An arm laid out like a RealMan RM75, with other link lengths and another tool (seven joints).
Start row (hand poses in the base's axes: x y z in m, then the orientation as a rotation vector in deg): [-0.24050 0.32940 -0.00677 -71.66 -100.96 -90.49]
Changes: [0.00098 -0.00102 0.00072 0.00 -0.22 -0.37]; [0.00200 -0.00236 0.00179 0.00 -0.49 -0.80]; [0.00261 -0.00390 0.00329 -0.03 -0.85 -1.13]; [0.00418 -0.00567 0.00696 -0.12 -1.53 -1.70]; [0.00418 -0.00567 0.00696 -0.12 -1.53 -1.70]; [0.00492 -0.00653 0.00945 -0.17 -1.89 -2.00]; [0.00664 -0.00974 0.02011 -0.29 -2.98 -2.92]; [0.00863 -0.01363 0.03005 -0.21 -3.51 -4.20]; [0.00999 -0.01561 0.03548 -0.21 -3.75 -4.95]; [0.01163 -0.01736 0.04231 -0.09 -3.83 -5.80]
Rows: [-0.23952 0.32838 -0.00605 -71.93 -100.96 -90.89]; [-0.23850 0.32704 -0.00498 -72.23 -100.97 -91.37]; [-0.23789 0.32550 -0.00348 -72.39 -101.10 -91.86]; [-0.23632 0.32373 0.00019 -72.65 -101.39 -92.72]; [-0.23632 0.32373 0.00019 -72.65 -101.39 -92.72]; [-0.23558 0.32287 0.00268 -72.78 -101.55 -93.17]; [-0.23386 0.31966 0.01334 -73.18 -101.99 -94.59]; [-0.23187 0.31577 0.02328 -74.21 -101.74 -95.84]; [-0.23051 0.31379 0.02871 -74.87 -101.59 -96.47]; [-0.22887 0.31204 0.03554 -75.69 -101.17 -97.10]
